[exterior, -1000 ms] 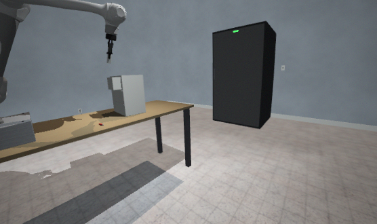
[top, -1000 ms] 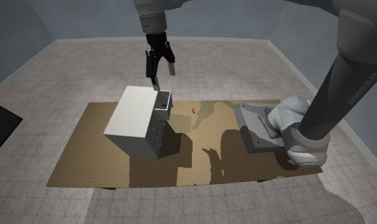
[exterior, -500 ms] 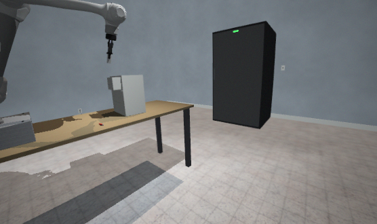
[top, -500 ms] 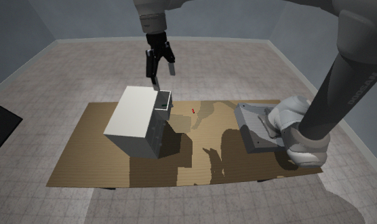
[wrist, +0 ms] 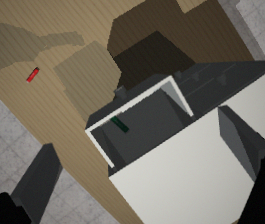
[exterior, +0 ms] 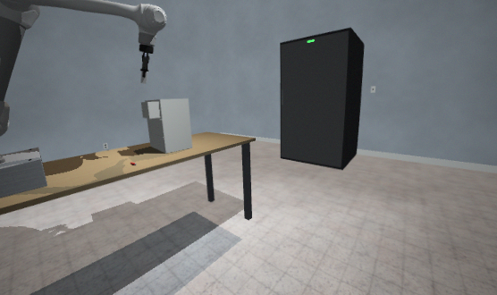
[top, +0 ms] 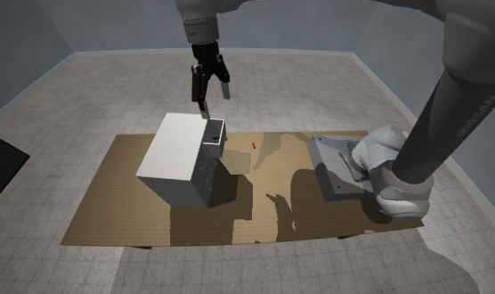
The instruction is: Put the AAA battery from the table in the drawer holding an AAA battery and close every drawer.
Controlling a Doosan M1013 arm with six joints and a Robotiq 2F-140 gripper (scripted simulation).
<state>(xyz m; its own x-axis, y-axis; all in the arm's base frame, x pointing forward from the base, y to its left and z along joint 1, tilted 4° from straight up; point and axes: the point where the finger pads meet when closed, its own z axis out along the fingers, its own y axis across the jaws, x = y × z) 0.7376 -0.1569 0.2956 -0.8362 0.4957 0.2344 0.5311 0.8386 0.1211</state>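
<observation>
My hand is 45 cm above the red AAA battery, 19 cm past it and 12 cm to the left of it. From my hand the other things lie so: dark green battery (22 cm below, 3 cm to the right, 2 cm ahead).
</observation>
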